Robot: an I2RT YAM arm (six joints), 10 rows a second.
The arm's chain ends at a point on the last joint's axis. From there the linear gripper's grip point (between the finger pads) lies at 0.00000 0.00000 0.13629 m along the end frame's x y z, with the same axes.
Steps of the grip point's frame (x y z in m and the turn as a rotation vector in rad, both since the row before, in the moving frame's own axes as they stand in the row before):
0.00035 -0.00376 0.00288 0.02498 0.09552 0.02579
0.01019 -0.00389 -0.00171 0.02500 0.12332 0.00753
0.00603 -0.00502 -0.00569 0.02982 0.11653 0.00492
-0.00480 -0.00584 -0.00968 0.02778 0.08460 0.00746
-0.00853 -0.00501 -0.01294 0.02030 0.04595 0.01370
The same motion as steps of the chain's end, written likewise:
-0.01269 -0.00053 0.00354 0.02498 0.09552 0.02579
-0.00659 -0.00055 -0.00063 0.02500 0.12332 0.00753
-0.00982 -0.00100 -0.00471 0.02982 0.11653 0.00492
-0.01633 -0.00210 -0.00914 0.02778 0.08460 0.00746
-0.01481 -0.00229 -0.01277 0.02030 0.04595 0.01370

